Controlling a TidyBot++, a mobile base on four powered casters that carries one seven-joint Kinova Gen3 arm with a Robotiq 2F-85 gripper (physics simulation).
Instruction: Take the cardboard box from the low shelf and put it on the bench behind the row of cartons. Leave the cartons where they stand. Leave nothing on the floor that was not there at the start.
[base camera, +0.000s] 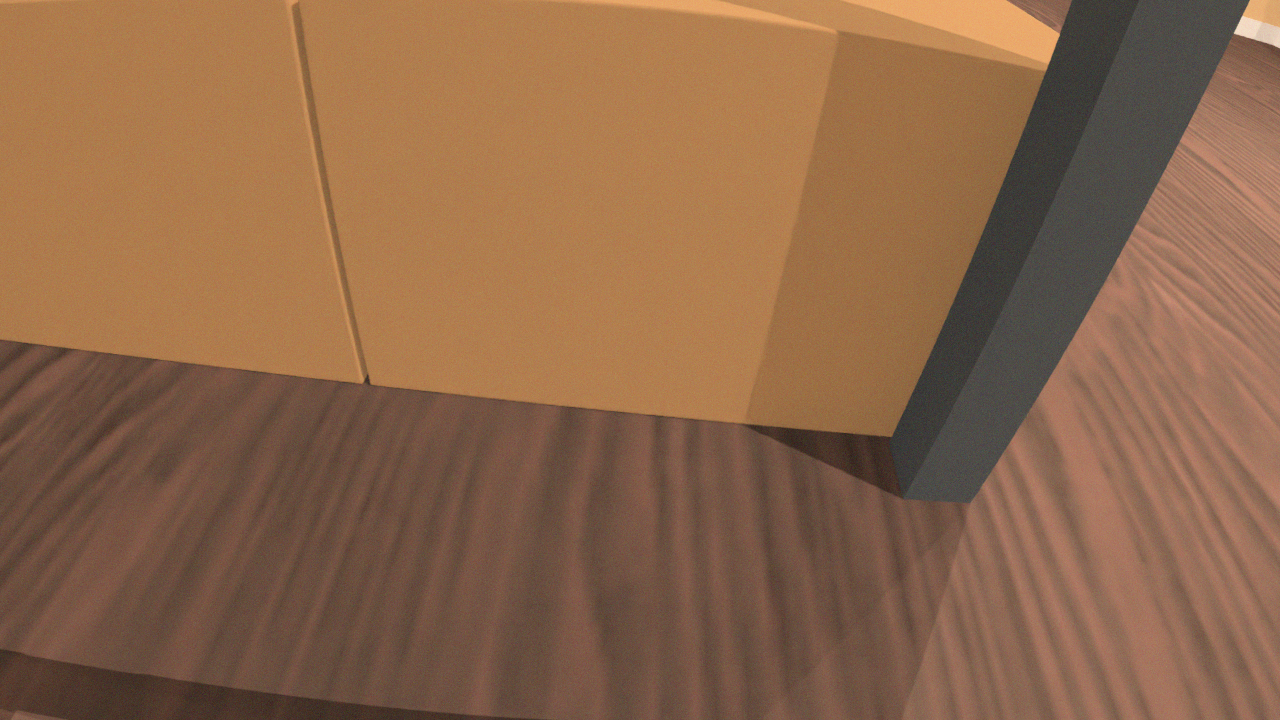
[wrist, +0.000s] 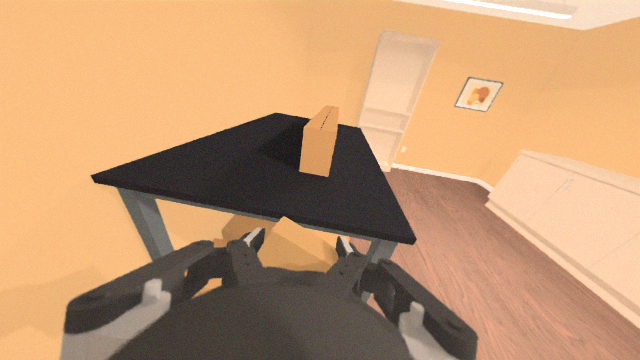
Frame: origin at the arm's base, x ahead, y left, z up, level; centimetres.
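Seen in the pictures: gripper, fingertip midpoint: (wrist: 300, 242).
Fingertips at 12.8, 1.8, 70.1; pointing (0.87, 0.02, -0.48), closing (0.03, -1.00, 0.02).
Pixels of each thing's top centre, then the offset from my fingertips to it, as dx, dy, dz. "pt": a spot on its surface instead. Level surfaces: height alone.
- tan cardboard box, middle of its top: (wrist: 284, 237) -3.0, +1.0, +3.8
- bench, its level: dz -18.4
- grey bench leg, surface spot: (base camera: 1042, 248) pt +25.4, -23.1, -89.9
In the wrist view my gripper (wrist: 300, 242) is shut on the tan cardboard box (wrist: 295, 251) and holds it in the air in front of the near edge of the bench. The bench (wrist: 232, 175) has a black top and grey legs. The row of tan cartons (wrist: 318, 144) stands on the bench top toward its far side, seen end-on. The box is below the level of the bench top and apart from the cartons. One grey bench leg (base camera: 1042, 248) shows in the base camera view.
Large tan boxes (base camera: 557, 218) (wrist: 242, 226) stand on the wooden floor under the bench, beside the leg. A white bookshelf (wrist: 396, 97) stands at the far wall and a low white cabinet (wrist: 533, 195) is at the right. An orange wall runs behind the bench.
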